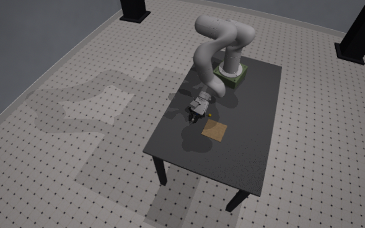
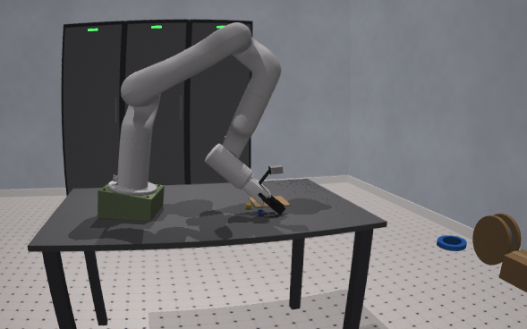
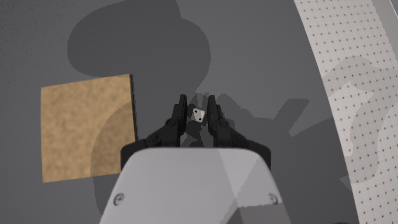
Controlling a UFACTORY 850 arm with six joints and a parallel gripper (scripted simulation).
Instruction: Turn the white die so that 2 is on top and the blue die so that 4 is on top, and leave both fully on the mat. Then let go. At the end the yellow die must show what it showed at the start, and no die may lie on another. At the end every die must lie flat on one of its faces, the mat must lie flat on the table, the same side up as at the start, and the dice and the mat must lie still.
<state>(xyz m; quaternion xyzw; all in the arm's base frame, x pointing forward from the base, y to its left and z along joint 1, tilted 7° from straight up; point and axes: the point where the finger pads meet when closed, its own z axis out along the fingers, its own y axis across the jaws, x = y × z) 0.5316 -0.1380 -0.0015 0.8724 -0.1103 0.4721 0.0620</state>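
My gripper is now 2 cm above the white die. From my hand the other things lie so: blue die (7 cm behind, 2 cm below, 1 cm to the left); then yellow die (10 cm to the left, 8 cm behind, 2 cm below); then tan mat (16 cm to the left, 2 cm below, 2 cm ahead).
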